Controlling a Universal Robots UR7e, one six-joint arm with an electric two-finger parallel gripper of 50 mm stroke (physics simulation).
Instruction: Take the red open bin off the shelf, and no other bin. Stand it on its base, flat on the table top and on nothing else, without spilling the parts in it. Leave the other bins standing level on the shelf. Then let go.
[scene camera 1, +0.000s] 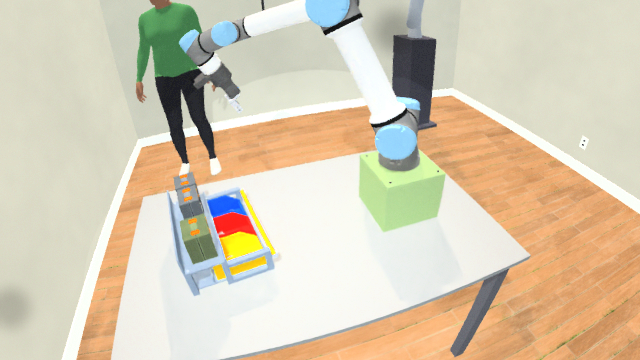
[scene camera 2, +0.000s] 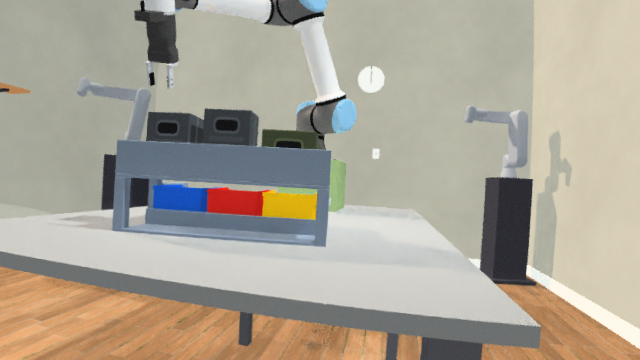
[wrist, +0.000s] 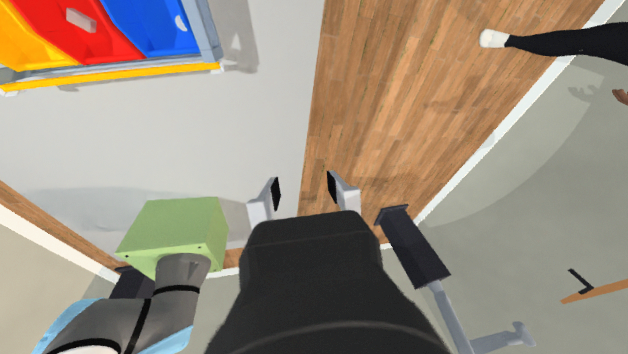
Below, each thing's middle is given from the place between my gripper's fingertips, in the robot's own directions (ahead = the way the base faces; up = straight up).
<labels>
My gripper is now 310 mm above the blue bin (scene camera 2: 171, 197), 200 mm to the right of it and 160 mm short of it. Round my hand: olive case (scene camera 1: 204, 236) (430 mm to the left, 250 mm ahead, 200 mm below); then yellow bin (scene camera 2: 301, 206) (420 mm to the left, 310 mm below, 140 mm ahead); then red open bin (scene camera 2: 220, 200) (310 mm to the left, 310 mm below, 150 mm ahead).
</labels>
